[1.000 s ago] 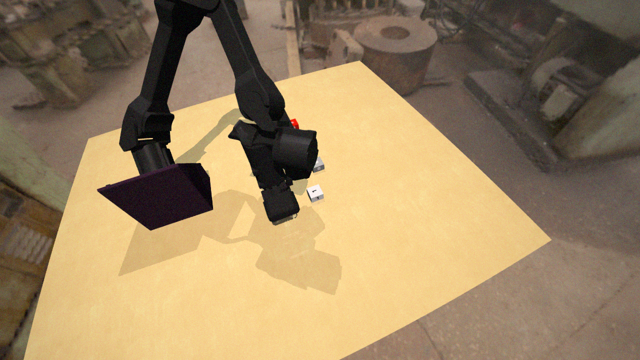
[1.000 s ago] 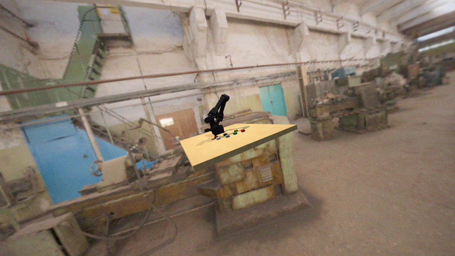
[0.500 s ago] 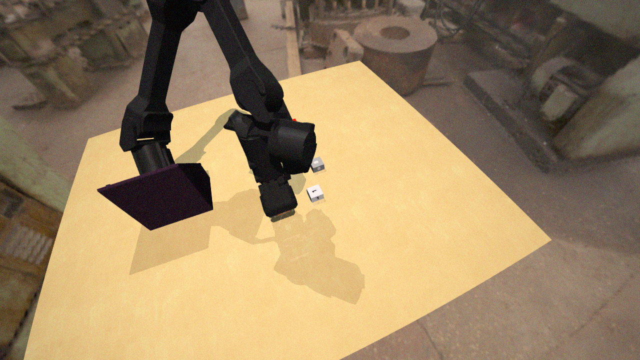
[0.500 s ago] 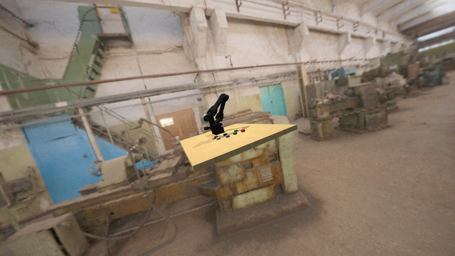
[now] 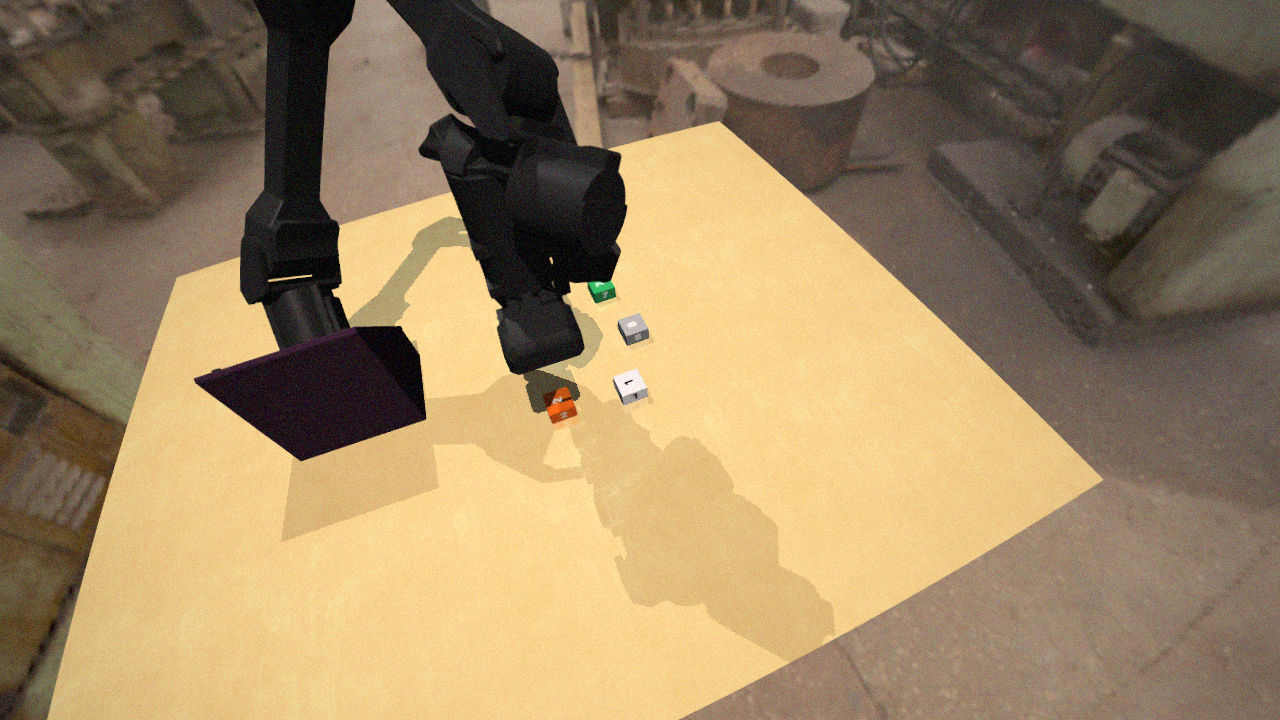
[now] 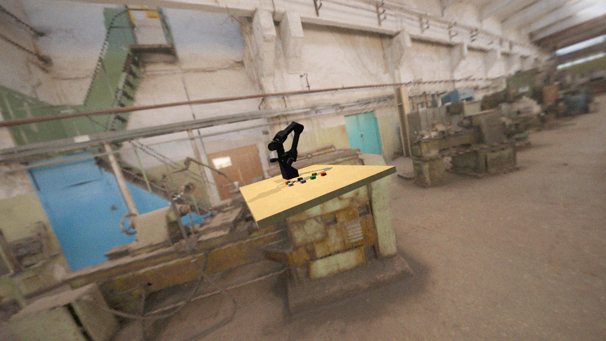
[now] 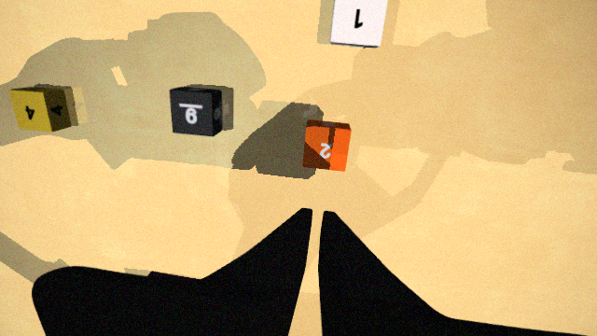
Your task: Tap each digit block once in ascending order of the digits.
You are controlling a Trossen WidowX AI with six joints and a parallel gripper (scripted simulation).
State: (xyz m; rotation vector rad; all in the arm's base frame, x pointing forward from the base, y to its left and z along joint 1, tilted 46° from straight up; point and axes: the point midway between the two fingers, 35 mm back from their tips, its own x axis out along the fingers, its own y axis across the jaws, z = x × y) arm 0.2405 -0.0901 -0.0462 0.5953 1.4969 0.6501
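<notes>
My gripper tip is 260 mm to the right of the red 3 block, 110 mm above it and 100 mm short of it. Round my gripper tip: orange 2 block (110 mm below); black 9 block (110 mm below, 100 mm to the left, 10 mm ahead); white 1 block (110 mm below, 80 mm ahead, 10 mm to the right).
</notes>
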